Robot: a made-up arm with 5 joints. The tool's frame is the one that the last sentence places.
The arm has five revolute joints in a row. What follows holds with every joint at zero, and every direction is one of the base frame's. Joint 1 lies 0.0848 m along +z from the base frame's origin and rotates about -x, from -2.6 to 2.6 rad. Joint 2 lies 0.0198 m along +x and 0.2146 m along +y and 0.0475 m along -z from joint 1 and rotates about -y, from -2.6 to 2.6 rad. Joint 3 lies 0.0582 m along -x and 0.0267 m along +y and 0.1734 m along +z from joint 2 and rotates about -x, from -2.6 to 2.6 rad. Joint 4 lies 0.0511 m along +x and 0.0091 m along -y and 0.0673 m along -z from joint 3 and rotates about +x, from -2.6 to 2.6 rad. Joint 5 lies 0.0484 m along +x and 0.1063 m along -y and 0.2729 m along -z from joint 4 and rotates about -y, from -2.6 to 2.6 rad. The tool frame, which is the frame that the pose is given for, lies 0.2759 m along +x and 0.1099 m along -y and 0.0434 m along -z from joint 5; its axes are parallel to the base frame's.
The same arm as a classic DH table. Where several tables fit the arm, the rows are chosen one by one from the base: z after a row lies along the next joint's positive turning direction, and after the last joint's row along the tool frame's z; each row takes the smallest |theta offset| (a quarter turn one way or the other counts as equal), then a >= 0, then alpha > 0; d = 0 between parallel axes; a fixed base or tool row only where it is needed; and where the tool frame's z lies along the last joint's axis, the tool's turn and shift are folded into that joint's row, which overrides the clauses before.
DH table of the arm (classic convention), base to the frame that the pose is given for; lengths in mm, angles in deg. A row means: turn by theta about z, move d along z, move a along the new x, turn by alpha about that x. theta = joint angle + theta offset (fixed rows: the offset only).
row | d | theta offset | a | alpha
base (fixed) | 84.8 | -90.00 | 0.0 | 90.00
joint 1 | -19.8 | -90.00 | 47.5 | -90.00
joint 2 | -241.3 | 0.00 | -173.4 | 90.00
joint 3 | 0.0 | 7.70 | 67.9 | 180.00
joint 4 | 41.3 | 7.70 | 272.9 | 90.00
joint 5 | 216.2 | 90.00 | 275.9 | -90.00
tool (fixed) | -43.4 | 0.00 | 0.0 | 0.00
Joint limits (deg, base to tool): -148.97..148.97 -148.97..148.97 -148.97..148.97 -148.97..148.97 -148.97..148.97

